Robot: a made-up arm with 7 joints. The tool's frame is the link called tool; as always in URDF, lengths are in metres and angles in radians.
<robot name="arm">
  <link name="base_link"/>
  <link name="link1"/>
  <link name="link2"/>
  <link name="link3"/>
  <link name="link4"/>
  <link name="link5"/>
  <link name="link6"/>
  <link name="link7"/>
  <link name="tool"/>
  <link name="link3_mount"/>
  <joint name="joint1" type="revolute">
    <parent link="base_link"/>
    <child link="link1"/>
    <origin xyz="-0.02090 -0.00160 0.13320"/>
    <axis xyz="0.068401 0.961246 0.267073"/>
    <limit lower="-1.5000" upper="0.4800" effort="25" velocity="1.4"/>
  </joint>
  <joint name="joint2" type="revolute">
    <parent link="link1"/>
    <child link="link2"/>
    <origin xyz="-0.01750 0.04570 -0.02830"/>
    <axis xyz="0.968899 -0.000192 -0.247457"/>
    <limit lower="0.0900" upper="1.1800" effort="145" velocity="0.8"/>
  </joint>
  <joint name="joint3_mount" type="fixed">
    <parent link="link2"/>
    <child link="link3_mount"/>
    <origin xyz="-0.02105 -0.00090 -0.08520"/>
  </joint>
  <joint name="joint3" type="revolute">
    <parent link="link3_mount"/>
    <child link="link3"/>
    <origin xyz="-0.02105 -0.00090 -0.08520"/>
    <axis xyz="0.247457 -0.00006 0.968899"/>
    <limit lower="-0.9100" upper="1.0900" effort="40" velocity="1"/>
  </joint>
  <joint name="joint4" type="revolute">
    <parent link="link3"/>
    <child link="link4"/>
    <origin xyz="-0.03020 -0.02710 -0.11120"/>
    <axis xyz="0.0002 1 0.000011"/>
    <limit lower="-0.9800" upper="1.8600" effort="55" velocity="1.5"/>
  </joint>
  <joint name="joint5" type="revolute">
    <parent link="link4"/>
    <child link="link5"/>
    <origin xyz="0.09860 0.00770 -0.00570"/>
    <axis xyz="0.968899 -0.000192 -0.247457"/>
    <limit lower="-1.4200" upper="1.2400" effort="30" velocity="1"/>
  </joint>
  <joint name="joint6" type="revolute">
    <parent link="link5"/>
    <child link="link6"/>
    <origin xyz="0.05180 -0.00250 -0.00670"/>
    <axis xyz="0.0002 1 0.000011"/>
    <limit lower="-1.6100" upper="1.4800" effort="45" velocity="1.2"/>
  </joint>
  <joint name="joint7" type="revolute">
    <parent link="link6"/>
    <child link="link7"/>
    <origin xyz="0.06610 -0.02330 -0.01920"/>
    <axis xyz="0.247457 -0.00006 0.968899"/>
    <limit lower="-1.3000" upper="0.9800" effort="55" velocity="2.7"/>
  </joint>
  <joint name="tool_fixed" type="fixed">
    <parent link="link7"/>
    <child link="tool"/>
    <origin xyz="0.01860 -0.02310 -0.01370" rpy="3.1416 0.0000 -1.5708"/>
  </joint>
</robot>
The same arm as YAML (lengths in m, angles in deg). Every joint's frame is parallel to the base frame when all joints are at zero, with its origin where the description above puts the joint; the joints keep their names.
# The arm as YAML. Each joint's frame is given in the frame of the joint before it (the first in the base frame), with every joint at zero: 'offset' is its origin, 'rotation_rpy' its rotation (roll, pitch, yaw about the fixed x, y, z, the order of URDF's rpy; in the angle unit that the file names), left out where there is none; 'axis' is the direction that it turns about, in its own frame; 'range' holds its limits. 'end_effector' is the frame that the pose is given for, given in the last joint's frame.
length_unit: m
angle_unit: deg
chain:
  - id: joint1
    offset: [-0.0209, -0.0016, 0.1332]
    axis: [0.068403, 0.961235, 0.26711]
    range: [-85.94, 27.5]
  - id: joint2
    offset: [-0.0175, 0.0457, -0.0283]
    axis: [0.968889, -0.0002, -0.247497]
    range: [5.16, 67.61]
  - id: joint3
    offset: [-0.0421, -0.0018, -0.1704]
    axis: [0.247497, -0.0001, 0.968889]
    range: [-52.14, 62.45]
  - id: joint4
    offset: [-0.0302, -0.0271, -0.1112]
    axis: [0.0002, 1.0, 0.0]
    range: [-56.15, 106.57]
  - id: joint5
    offset: [0.0986, 0.0077, -0.0057]
    axis: [0.968889, -0.0002, -0.247497]
    range: [-81.36, 71.05]
  - id: joint6
    offset: [0.0518, -0.0025, -0.0067]
    axis: [0.0002, 1.0, 0.0]
    range: [-92.25, 84.8]
  - id: joint7
    offset: [0.0661, -0.0233, -0.0192]
    axis: [0.247497, -0.0001, 0.968889]
    range: [-74.48, 56.15]
end_effector:
  offset: [0.0186, -0.0231, -0.0137]
  rotation_rpy: [-180.0, 0.0, -90.0]

